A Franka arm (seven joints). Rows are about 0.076 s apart.
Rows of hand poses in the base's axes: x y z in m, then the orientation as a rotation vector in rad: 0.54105 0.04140 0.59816 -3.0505 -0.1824 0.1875; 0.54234 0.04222 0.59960 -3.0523 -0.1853 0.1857; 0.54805 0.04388 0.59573 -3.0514 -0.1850 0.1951; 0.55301 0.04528 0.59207 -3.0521 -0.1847 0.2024; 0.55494 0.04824 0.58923 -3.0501 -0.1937 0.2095; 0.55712 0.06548 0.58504 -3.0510 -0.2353 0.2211; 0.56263 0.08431 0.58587 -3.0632 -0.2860 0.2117; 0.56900 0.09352 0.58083 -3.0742 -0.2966 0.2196
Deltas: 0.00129 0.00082 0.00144 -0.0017 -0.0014 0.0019; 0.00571 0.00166 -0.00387 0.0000 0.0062 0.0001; 0.00496 0.00140 -0.00366 -0.0014 0.0046 0.0000; 0.00193 0.00296 -0.00284 0.0011 0.0045 0.0060; 0.00218 0.01724 -0.00419 -0.0031 0.0061 0.0275; 0.00551 0.01883 0.00083 -0.0128 -0.0090 0.0329; 0.00637 0.00921 -0.00504 -0.0124 0.0032 0.0071
